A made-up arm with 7 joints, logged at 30 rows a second.
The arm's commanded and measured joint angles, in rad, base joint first. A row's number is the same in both.
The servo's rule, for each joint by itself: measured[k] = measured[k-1] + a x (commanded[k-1-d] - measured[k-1]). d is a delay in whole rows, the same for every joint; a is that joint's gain. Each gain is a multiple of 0.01, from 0.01 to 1. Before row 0 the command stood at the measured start. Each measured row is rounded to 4 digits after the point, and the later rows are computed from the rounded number. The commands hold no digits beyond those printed.
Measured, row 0:
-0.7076, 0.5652, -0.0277, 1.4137, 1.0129, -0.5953, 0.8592
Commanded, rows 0 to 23:
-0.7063, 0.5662, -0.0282, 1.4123, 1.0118, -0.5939, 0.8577
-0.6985, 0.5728, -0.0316, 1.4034, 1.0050, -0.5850, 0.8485
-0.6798, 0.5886, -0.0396, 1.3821, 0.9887, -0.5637, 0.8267
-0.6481, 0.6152, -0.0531, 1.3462, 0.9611, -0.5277, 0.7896
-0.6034, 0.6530, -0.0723, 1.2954, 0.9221, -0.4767, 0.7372
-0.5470, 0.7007, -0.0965, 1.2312, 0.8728, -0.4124, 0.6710
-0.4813, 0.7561, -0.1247, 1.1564, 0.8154, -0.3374, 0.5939
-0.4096, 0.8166, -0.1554, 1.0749, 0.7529, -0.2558, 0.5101
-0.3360, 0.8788, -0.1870, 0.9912, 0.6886, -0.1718, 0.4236
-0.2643, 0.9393, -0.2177, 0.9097, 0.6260, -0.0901, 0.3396
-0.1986, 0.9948, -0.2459, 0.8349, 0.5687, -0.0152, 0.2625
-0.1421, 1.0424, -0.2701, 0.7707, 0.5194, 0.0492, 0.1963
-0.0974, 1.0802, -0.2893, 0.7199, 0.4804, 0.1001, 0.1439
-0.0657, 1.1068, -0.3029, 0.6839, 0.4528, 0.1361, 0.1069
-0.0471, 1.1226, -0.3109, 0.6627, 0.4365, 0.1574, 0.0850
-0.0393, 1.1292, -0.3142, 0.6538, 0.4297, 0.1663, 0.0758
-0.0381, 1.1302, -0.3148, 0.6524, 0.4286, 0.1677, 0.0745
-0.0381, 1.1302, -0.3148, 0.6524, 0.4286, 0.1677, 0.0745
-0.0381, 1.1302, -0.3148, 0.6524, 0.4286, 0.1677, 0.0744
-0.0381, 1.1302, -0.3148, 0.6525, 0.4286, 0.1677, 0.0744
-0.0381, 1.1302, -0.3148, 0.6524, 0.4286, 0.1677, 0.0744
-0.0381, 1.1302, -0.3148, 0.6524, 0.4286, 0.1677, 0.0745
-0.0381, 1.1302, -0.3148, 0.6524, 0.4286, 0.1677, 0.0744
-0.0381, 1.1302, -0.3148, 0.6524, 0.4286, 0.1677, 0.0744
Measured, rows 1 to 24:
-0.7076, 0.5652, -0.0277, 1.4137, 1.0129, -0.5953, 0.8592
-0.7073, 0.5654, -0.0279, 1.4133, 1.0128, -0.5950, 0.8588
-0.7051, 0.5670, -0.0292, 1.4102, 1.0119, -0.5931, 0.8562
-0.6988, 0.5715, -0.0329, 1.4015, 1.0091, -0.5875, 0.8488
-0.6861, 0.5807, -0.0402, 1.3844, 1.0033, -0.5761, 0.8340
-0.6654, 0.5959, -0.0518, 1.3568, 0.9936, -0.5572, 0.8098
-0.6358, 0.6179, -0.0679, 1.3179, 0.9791, -0.5297, 0.7751
-0.5972, 0.6469, -0.0883, 1.2678, 0.9595, -0.4932, 0.7298
-0.5503, 0.6825, -0.1125, 1.2080, 0.9347, -0.4481, 0.6749
-0.4967, 0.7237, -0.1393, 1.1408, 0.9052, -0.3956, 0.6121
-0.4386, 0.7690, -0.1675, 1.0692, 0.8717, -0.3376, 0.5440
-0.3786, 0.8164, -0.1957, 0.9966, 0.8353, -0.2763, 0.4736
-0.3195, 0.8639, -0.2225, 0.9266, 0.7974, -0.2145, 0.4043
-0.2640, 0.9093, -0.2465, 0.8625, 0.7594, -0.1547, 0.3392
-0.2144, 0.9508, -0.2668, 0.8071, 0.7226, -0.0994, 0.2811
-0.1726, 0.9869, -0.2827, 0.7623, 0.6883, -0.0506, 0.2321
-0.1393, 1.0168, -0.2940, 0.7287, 0.6573, -0.0094, 0.1930
-0.1140, 1.0406, -0.3015, 0.7050, 0.6299, 0.0242, 0.1634
-0.0950, 1.0594, -0.3063, 0.6887, 0.6057, 0.0515, 0.1412
-0.0808, 1.0743, -0.3094, 0.6774, 0.5844, 0.0736, 0.1245
-0.0701, 1.0860, -0.3113, 0.6697, 0.5657, 0.0915, 0.1120
-0.0621, 1.0953, -0.3126, 0.6643, 0.5492, 0.1060, 0.1026
-0.0561, 1.1026, -0.3134, 0.6606, 0.5347, 0.1177, 0.0956
-0.0516, 1.1084, -0.3139, 0.6581, 0.5220, 0.1272, 0.0903
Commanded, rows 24 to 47:
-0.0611, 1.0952, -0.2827, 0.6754, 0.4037, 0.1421, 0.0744
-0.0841, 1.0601, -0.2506, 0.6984, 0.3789, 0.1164, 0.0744
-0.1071, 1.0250, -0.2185, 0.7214, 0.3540, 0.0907, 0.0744
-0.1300, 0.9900, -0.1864, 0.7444, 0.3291, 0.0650, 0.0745
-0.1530, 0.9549, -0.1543, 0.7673, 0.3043, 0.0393, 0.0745
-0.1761, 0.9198, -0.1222, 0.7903, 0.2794, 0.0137, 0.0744
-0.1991, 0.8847, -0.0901, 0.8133, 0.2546, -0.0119, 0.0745
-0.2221, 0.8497, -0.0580, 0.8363, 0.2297, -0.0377, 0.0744
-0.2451, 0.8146, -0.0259, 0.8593, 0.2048, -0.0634, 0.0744
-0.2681, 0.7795, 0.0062, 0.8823, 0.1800, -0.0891, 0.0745
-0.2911, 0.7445, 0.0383, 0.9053, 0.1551, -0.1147, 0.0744
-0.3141, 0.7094, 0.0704, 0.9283, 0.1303, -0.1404, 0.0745
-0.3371, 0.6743, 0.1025, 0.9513, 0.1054, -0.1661, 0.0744
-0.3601, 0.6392, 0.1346, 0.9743, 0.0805, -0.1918, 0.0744
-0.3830, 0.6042, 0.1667, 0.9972, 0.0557, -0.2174, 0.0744
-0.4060, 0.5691, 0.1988, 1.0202, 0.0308, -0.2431, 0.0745
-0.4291, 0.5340, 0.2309, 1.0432, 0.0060, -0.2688, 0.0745
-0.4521, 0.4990, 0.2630, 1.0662, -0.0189, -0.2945, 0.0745
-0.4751, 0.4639, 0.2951, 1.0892, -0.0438, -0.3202, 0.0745
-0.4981, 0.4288, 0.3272, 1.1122, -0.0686, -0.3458, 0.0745
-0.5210, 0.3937, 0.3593, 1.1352, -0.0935, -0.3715, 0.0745
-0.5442, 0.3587, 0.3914, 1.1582, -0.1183, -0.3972, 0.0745
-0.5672, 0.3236, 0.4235, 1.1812, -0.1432, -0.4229, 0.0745
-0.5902, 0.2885, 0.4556, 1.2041, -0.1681, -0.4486, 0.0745
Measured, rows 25 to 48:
-0.0482, 1.1130, -0.3142, 0.6563, 0.5108, 0.1349, 0.0863
-0.0514, 1.1093, -0.3029, 0.6622, 0.4979, 0.1363, 0.0833
-0.0596, 1.0990, -0.2841, 0.6734, 0.4836, 0.1325, 0.0811
-0.0715, 1.0835, -0.2605, 0.6883, 0.4680, 0.1246, 0.0794
-0.0861, 1.0639, -0.2338, 0.7057, 0.4513, 0.1133, 0.0782
-0.1028, 1.0410, -0.2052, 0.7248, 0.4337, 0.0992, 0.0773
-0.1211, 1.0155, -0.1753, 0.7451, 0.4152, 0.0830, 0.0766
-0.1406, 0.9880, -0.1446, 0.7662, 0.3959, 0.0650, 0.0761
-0.1610, 0.9590, -0.1134, 0.7879, 0.3760, 0.0455, 0.0757
-0.1820, 0.9287, -0.0819, 0.8100, 0.3555, 0.0248, 0.0754
-0.2035, 0.8974, -0.0502, 0.8324, 0.3344, 0.0032, 0.0752
-0.2254, 0.8653, -0.0183, 0.8550, 0.3129, -0.0192, 0.0750
-0.2476, 0.8326, 0.0136, 0.8777, 0.2910, -0.0422, 0.0749
-0.2700, 0.7994, 0.0456, 0.9005, 0.2687, -0.0657, 0.0748
-0.2925, 0.7658, 0.0776, 0.9234, 0.2461, -0.0897, 0.0747
-0.3151, 0.7319, 0.1097, 0.9463, 0.2233, -0.1140, 0.0746
-0.3378, 0.6977, 0.1418, 0.9692, 0.2002, -0.1385, 0.0746
-0.3606, 0.6633, 0.1739, 0.9921, 0.1769, -0.1633, 0.0746
-0.3835, 0.6288, 0.2060, 1.0151, 0.1534, -0.1882, 0.0746
-0.4064, 0.5942, 0.2381, 1.0381, 0.1297, -0.2133, 0.0746
-0.4293, 0.5595, 0.2702, 1.0611, 0.1059, -0.2385, 0.0746
-0.4522, 0.5247, 0.3023, 1.0841, 0.0820, -0.2638, 0.0746
-0.4752, 0.4898, 0.3344, 1.1071, 0.0580, -0.2891, 0.0746
-0.4982, 0.4549, 0.3665, 1.1301, 0.0339, -0.3145, 0.0746

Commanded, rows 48 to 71:
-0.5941, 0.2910, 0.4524, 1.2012, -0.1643, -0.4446, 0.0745
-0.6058, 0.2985, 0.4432, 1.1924, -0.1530, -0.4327, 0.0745
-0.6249, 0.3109, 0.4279, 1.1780, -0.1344, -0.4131, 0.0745
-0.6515, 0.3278, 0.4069, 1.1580, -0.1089, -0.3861, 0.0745
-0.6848, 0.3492, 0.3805, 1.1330, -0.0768, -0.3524, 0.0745
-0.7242, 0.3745, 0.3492, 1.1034, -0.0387, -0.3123, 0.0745
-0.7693, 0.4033, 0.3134, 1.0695, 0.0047, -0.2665, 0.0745
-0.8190, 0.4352, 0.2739, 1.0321, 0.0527, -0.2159, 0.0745
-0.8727, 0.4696, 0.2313, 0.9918, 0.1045, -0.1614, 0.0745
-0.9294, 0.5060, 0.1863, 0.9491, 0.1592, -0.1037, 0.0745
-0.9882, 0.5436, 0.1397, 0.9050, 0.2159, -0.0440, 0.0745
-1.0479, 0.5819, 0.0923, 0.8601, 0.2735, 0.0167, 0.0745
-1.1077, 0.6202, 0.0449, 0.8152, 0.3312, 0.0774, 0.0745
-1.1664, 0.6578, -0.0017, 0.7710, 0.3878, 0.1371, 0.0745
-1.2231, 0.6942, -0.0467, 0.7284, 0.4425, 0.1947, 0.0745
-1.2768, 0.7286, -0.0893, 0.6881, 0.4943, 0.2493, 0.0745
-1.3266, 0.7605, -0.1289, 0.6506, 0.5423, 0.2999, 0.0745
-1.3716, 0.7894, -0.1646, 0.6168, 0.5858, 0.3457, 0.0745
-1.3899, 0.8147, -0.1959, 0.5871, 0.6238, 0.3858, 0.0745
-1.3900, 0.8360, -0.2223, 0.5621, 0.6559, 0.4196, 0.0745
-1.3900, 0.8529, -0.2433, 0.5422, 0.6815, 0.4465, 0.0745
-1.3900, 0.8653, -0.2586, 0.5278, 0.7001, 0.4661, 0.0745
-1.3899, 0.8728, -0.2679, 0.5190, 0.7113, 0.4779, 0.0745
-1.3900, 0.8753, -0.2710, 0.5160, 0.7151, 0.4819, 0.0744
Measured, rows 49 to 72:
-0.5212, 0.4200, 0.3986, 1.1530, 0.0097, -0.3400, 0.0746
-0.5394, 0.3929, 0.4180, 1.1679, -0.0112, -0.3599, 0.0746
-0.5560, 0.3731, 0.4271, 1.1755, -0.0282, -0.3737, 0.0746
-0.5732, 0.3600, 0.4274, 1.1763, -0.0409, -0.3812, 0.0746
-0.5928, 0.3532, 0.4200, 1.1706, -0.0491, -0.3821, 0.0746
-0.6158, 0.3524, 0.4058, 1.1589, -0.0524, -0.3765, 0.0746
-0.6429, 0.3570, 0.3854, 1.1417, -0.0508, -0.3643, 0.0746
-0.6745, 0.3667, 0.3595, 1.1193, -0.0441, -0.3457, 0.0746
-0.7106, 0.3811, 0.3287, 1.0923, -0.0325, -0.3210, 0.0746
-0.7511, 0.3997, 0.2936, 1.0611, -0.0161, -0.2907, 0.0746
-0.7957, 0.4220, 0.2550, 1.0264, 0.0049, -0.2552, 0.0746
-0.8438, 0.4475, 0.2135, 0.9888, 0.0302, -0.2151, 0.0746
-0.8948, 0.4757, 0.1699, 0.9489, 0.0594, -0.1711, 0.0746
-0.9480, 0.5060, 0.1249, 0.9075, 0.0920, -0.1239, 0.0746
-1.0026, 0.5379, 0.0793, 0.8652, 0.1275, -0.0743, 0.0746
-1.0577, 0.5707, 0.0339, 0.8228, 0.1653, -0.0232, 0.0746
-1.1125, 0.6039, -0.0105, 0.7810, 0.2048, 0.0286, 0.0746
-1.1660, 0.6368, -0.0531, 0.7406, 0.2453, 0.0801, 0.0746
-1.2174, 0.6688, -0.0932, 0.7022, 0.2862, 0.1306, 0.0746
-1.2605, 0.6994, -0.1302, 0.6665, 0.3267, 0.1791, 0.0746
-1.2929, 0.7281, -0.1634, 0.6341, 0.3662, 0.2248, 0.0746
-1.3172, 0.7543, -0.1922, 0.6056, 0.4040, 0.2669, 0.0746
-1.3354, 0.7776, -0.2161, 0.5815, 0.4395, 0.3047, 0.0746
-1.3490, 0.7976, -0.2347, 0.5621, 0.4721, 0.3376, 0.0746

